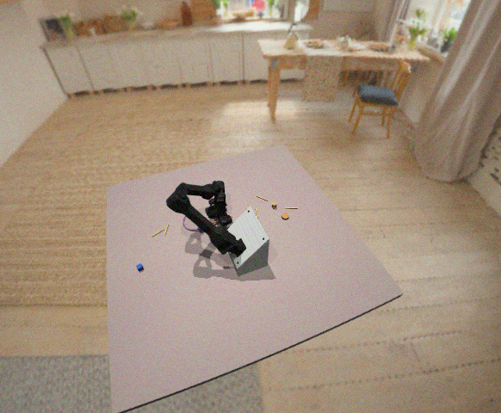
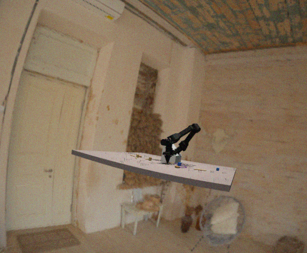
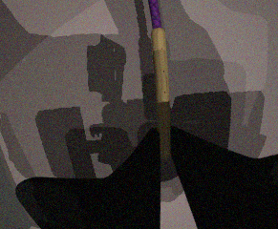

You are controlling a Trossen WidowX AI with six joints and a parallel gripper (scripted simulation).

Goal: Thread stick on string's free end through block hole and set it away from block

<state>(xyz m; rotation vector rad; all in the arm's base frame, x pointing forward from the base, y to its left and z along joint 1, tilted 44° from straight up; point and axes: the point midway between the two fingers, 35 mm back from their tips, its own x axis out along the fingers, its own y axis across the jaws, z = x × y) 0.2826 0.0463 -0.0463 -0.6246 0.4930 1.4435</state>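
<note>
The blue cube is 11 cm to the left of my gripper tip, 1 cm behind it and 1 cm above it. Also, from my gripper tip: round wooden button: 17 cm ahead, 14 cm to the left; then thin wooden stick: 4 cm to the left, 1 cm above.
</note>
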